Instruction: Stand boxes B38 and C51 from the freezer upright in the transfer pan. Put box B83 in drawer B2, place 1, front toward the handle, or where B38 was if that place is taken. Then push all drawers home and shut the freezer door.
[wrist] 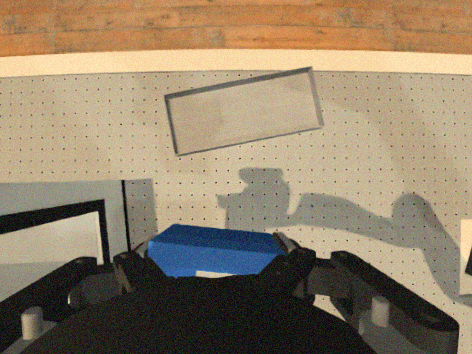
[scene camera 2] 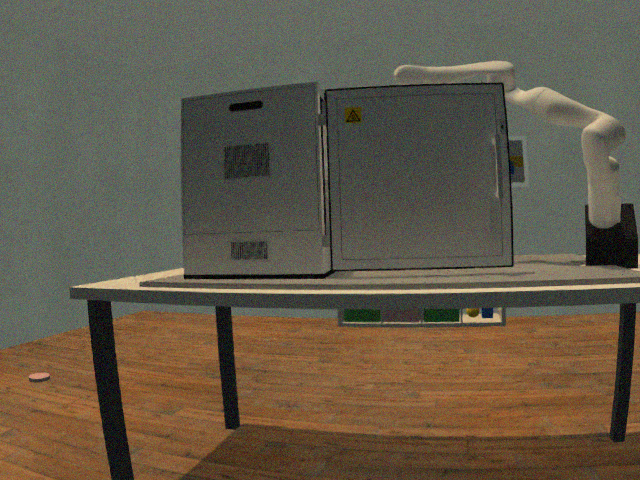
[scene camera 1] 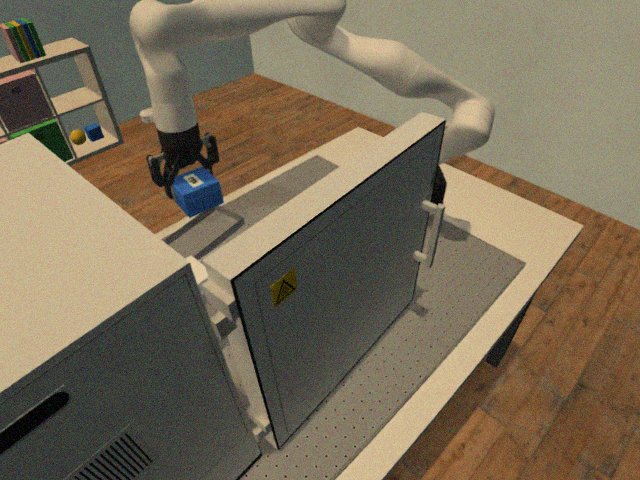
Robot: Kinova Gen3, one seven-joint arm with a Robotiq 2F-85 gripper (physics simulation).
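My gripper [scene camera 1: 190, 179] [wrist: 219, 247] is shut on a blue box [scene camera 1: 199, 193] [wrist: 215, 252] with a white label, too small to read. It holds the box in the air in front of the freezer [scene camera 1: 77, 248] [scene camera 2: 253, 206] [wrist: 114, 215]. In the wrist view the transfer pan [scene camera 1: 209, 232] [wrist: 245, 112], a shallow grey tray, lies beyond the box, apart from it, and no box shows in it. The freezer door [scene camera 1: 336, 268] [scene camera 2: 418, 180] stands wide open. The drawers' labels and contents cannot be made out; door and freezer body hide most of that area from the scene views.
The perforated grey mat [scene camera 1: 392, 361] [wrist: 380, 165] lies on the table [scene camera 1: 542, 227] [scene camera 2: 361, 297]. The pan is near the mat's edge, close to the table's edge. The open door stands between scene camera 1 and part of the mat. The robot's black base [scene camera 2: 610, 242] stands beyond the door handle [scene camera 1: 434, 232].
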